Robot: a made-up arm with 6 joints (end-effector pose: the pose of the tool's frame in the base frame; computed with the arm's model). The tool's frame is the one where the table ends. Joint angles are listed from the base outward.
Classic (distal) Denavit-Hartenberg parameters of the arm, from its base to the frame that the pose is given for. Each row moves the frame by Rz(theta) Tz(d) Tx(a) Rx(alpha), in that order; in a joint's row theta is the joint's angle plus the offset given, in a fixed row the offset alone. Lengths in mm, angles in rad.
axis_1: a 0, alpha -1.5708, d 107.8, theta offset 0
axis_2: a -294.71, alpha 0, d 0, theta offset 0.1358
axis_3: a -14.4, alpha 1.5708, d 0, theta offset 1.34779
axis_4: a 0, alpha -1.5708, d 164.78, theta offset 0
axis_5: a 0.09, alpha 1.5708, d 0, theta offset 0
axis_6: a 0, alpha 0, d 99.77, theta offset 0
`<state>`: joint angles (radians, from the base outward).
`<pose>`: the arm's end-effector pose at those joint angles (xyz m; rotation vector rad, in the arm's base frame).
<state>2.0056 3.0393 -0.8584 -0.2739 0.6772 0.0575</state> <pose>-0.0410 0.1284 -0.0893 2.0202 -0.9308 1.3027</pose>
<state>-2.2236 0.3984 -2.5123 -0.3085 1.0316 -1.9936</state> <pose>0.1777 0.2753 0.4719 -0.3157 -0.4260 1.8161</pose>
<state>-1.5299 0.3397 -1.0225 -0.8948 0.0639 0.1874</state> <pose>-0.0083 0.0792 0.4342 0.4680 0.9272 -2.0973</pose>
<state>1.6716 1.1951 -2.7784 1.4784 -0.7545 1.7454</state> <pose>0.0791 -0.1068 0.6284 -0.4529 0.6928 -1.2771</pose>
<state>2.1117 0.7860 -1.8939 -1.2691 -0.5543 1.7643</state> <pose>0.0160 -0.1239 0.5858 -0.6948 -0.3250 2.6153</pose>
